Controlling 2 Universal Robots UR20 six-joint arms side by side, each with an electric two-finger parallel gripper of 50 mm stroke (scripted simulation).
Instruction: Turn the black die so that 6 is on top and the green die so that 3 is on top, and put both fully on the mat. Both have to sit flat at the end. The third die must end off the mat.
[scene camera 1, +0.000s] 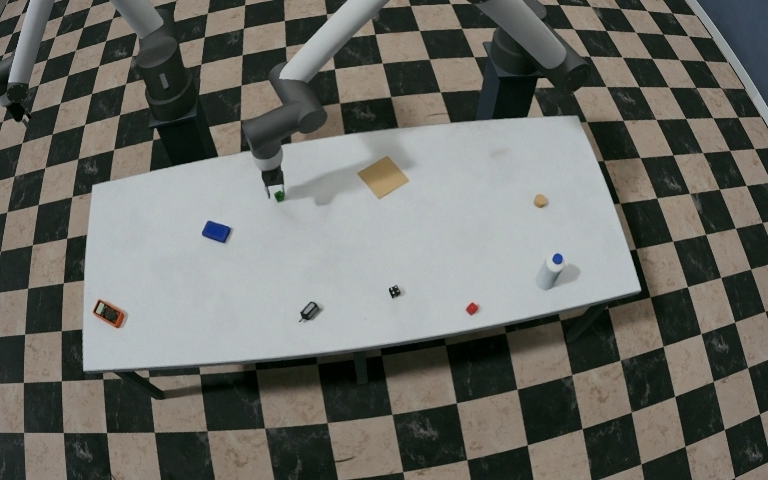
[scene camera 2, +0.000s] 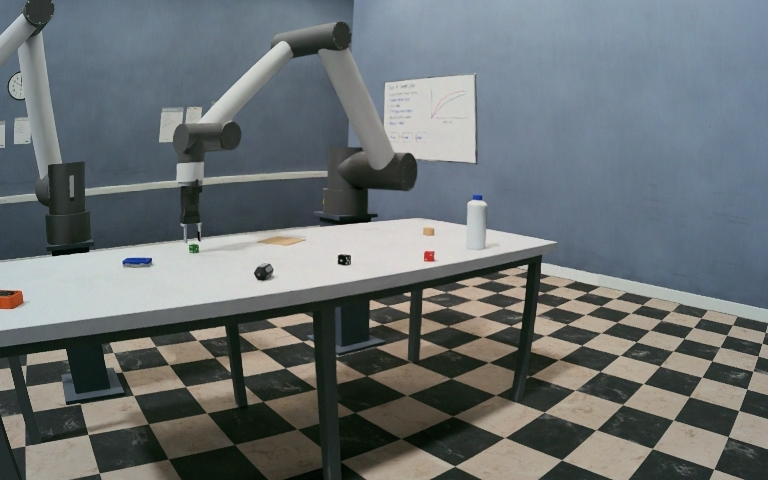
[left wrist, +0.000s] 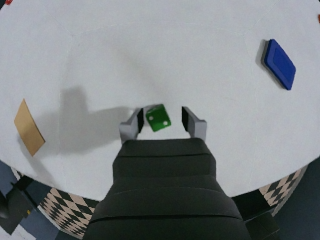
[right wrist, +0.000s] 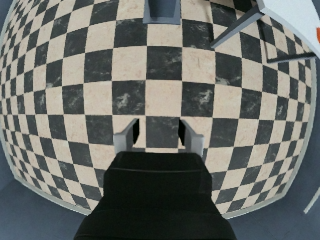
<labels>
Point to my left gripper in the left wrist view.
162, 115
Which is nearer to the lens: the tan mat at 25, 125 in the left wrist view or the blue box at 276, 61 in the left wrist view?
The blue box.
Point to a tan mat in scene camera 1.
At 382, 177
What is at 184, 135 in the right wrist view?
My right gripper.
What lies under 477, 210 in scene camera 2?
A white bottle.
</labels>
